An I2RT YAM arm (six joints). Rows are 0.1 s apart.
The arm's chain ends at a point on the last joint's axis. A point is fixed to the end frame.
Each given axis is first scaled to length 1.
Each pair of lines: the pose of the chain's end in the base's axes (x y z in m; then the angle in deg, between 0 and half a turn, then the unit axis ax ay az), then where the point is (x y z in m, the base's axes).
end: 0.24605 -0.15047 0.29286 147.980 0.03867 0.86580 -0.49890
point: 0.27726 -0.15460 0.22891
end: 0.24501 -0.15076 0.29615 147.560 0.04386 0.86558 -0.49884
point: 0.27691 -0.15488 0.23255
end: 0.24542 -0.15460 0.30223 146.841 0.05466 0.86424 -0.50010
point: 0.27863 -0.15898 0.23931
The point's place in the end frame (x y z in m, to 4 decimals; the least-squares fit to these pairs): 0.0061 0.0577 0.0414
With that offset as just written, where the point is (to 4 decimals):
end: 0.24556 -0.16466 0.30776 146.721 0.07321 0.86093 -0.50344
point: 0.2799 -0.1700 0.2455
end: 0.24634 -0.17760 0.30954 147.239 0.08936 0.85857 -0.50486
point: 0.2810 -0.1837 0.2476
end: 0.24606 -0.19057 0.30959 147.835 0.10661 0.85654 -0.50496
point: 0.2810 -0.1973 0.2478
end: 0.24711 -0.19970 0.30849 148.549 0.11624 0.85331 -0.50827
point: 0.2819 -0.2073 0.2467
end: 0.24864 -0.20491 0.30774 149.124 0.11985 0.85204 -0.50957
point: 0.2830 -0.2130 0.2458
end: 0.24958 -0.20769 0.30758 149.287 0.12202 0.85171 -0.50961
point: 0.2839 -0.2159 0.2456
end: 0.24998 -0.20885 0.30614 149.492 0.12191 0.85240 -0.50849
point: 0.2841 -0.2169 0.2441
